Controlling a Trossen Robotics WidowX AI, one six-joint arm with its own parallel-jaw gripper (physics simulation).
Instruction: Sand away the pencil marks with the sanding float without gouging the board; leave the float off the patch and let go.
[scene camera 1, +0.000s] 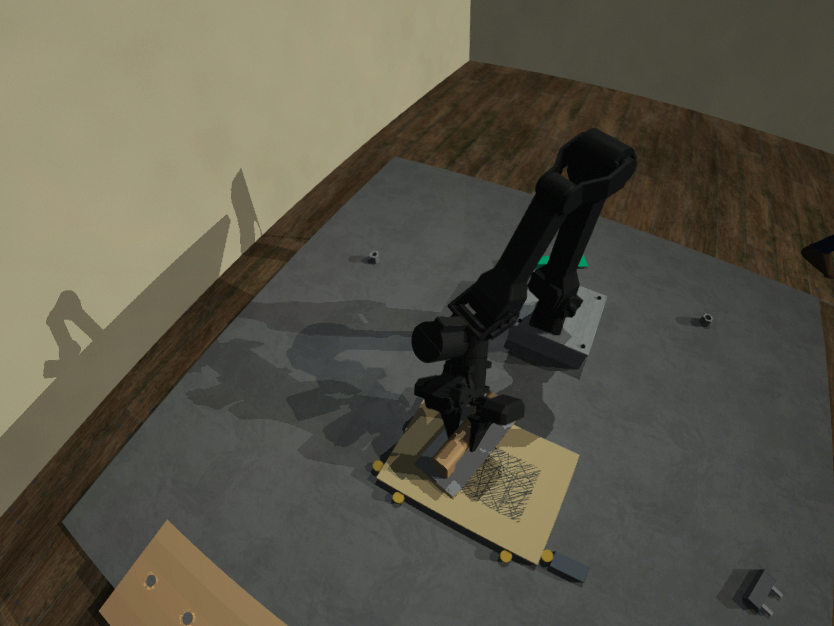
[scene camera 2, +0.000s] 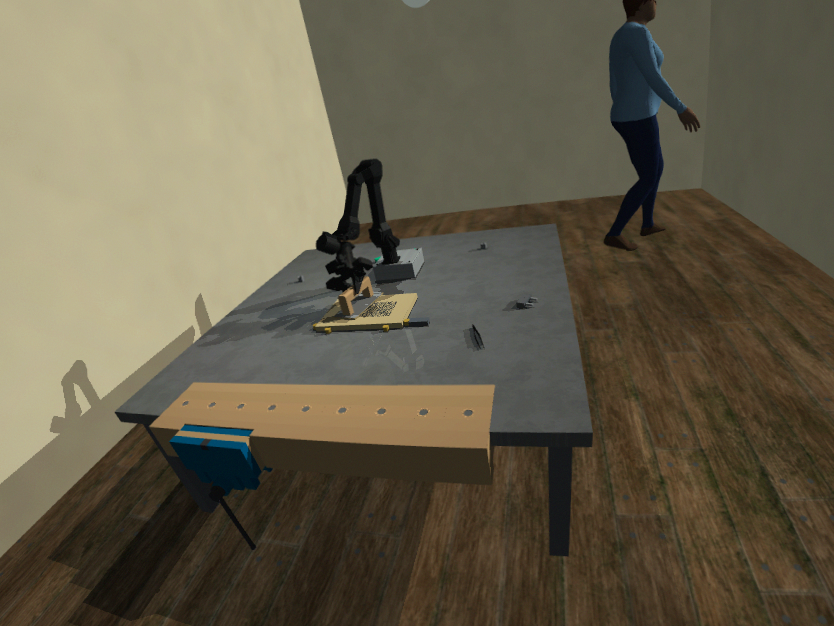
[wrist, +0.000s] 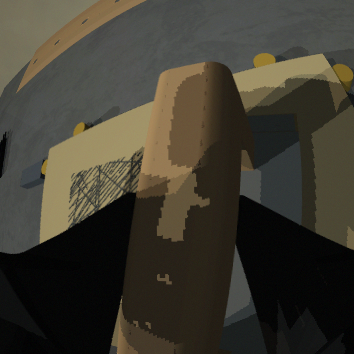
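Seen in the pictures: gripper, between the fingertips: (scene camera 1: 462, 446) (scene camera 2: 353, 296) (wrist: 184, 203); arm's base, origin of its link: (scene camera 1: 548, 318) (scene camera 2: 391, 260).
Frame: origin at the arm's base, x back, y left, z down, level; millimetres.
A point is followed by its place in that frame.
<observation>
The sanding float has a light wooden handle over a grey plate. Its handle (scene camera 1: 450, 458) @[z -33, x -345, y -65 mm] (scene camera 2: 346, 302) @[z -10, x -361, y -64 mm] (wrist: 190, 130) @[z -33, x -328, y -74 mm] stands up over the left part of the pale yellow board (scene camera 1: 557, 469) @[z 42, x -271, y 107 mm] (scene camera 2: 408, 302) @[z 42, x -298, y 121 mm] (wrist: 60, 162) @[z 42, x -401, y 97 mm]. My gripper (scene camera 1: 464, 441) @[z -6, x -313, y -58 mm] (scene camera 2: 357, 289) @[z -6, x -313, y -58 mm] (wrist: 184, 203) @[z -6, x -313, y -58 mm] is shut on the handle, one dark finger against each side. The float's plate appears to rest on the board. The pencil marks (scene camera 1: 515, 481) @[z 42, x -319, y 46 mm] (scene camera 2: 380, 308) @[z 39, x -328, y 32 mm] (wrist: 95, 187) @[z 42, x -358, y 40 mm] form a dark cross-hatched patch right beside the float in the scene views. In the wrist view the left finger and handle hide part of the patch.
Yellow round stops (scene camera 1: 398, 497) @[z 46, x -426, y -124 mm] (wrist: 264, 60) @[z 46, x -425, y -124 mm] edge the board, with a dark grey bar (scene camera 1: 567, 566) @[z 46, x -414, y 172 mm] (scene camera 2: 417, 323) @[z 52, x -425, y 173 mm] at its corner. A grey bracket (scene camera 1: 759, 591) @[z 44, x -341, y 488 mm] and a thin black item (scene camera 2: 476, 336) @[z 52, x -520, y 354 mm] lie on the table. A wooden beam (scene camera 2: 323, 431) @[z 59, x -870, y 34 mm] runs along its front.
</observation>
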